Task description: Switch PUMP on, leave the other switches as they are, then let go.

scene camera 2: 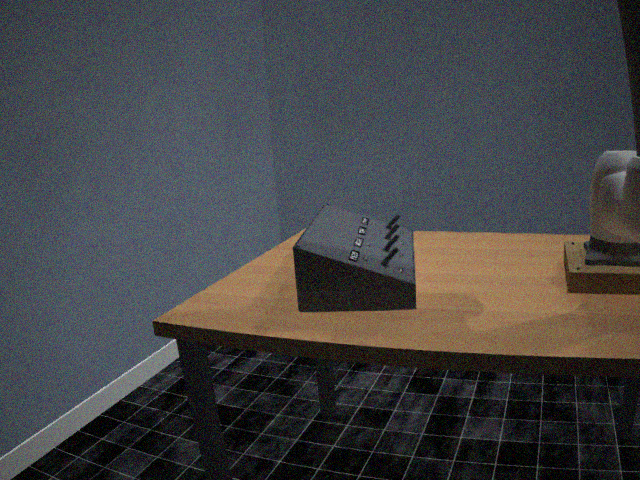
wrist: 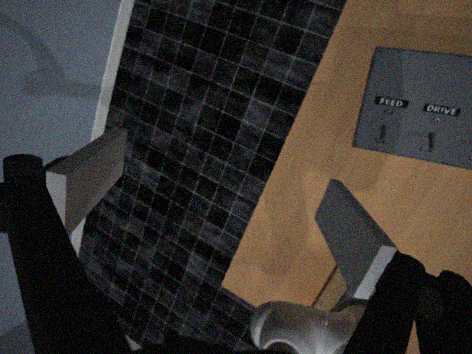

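Pixels of known places: gripper, between the fingertips: [wrist: 227,176]; arm's base, origin of its link: [scene camera 2: 616,256] [wrist: 360,316].
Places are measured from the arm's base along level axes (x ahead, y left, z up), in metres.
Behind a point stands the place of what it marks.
A dark grey sloped switch box [scene camera 2: 351,279] @(x 0.606, y 0.353, z 0.022 m) [wrist: 410,70] @(x 0.707, y 0.288, z 0.084 m) stands on the table. In the scene view it carries a row of several black levers [scene camera 2: 390,242] @(x 0.582, y 0.153, z 0.053 m) and small labels too blurred to read. In the wrist view part of the box shows at the right edge, with the labels FEED [wrist: 391,102] @(x 0.624, y 0.285, z 0.056 m) and DRIVE [wrist: 442,109] @(x 0.661, y 0.170, z 0.057 m) and a lever [wrist: 382,134] @(x 0.542, y 0.263, z 0.063 m) below FEED and another lever [wrist: 428,142] @(x 0.577, y 0.152, z 0.058 m) below DRIVE. The PUMP label cannot be made out in either view. My gripper [wrist: 227,176] @(x 0.484, y 0.402, z 0.756 m) is wide open and empty, apart from the box; it does not show in the scene view.
The wooden table [scene camera 2: 248,304] @(x 0.868, y 0.375, z -0.054 m) [wrist: 300,165] @(x 0.335, y 0.421, z -0.054 m) has its edge over a dark tiled floor [scene camera 2: 439,439] [wrist: 200,125]. The arm's pale base [scene camera 2: 615,206] @(x 0.023, y 0.135, z 0.157 m) [wrist: 305,327] stands on a wooden block [scene camera 2: 599,282] @(x 0.053, y 0.145, z -0.025 m) at the right in the scene view. Grey-blue walls [scene camera 2: 155,155] stand behind.
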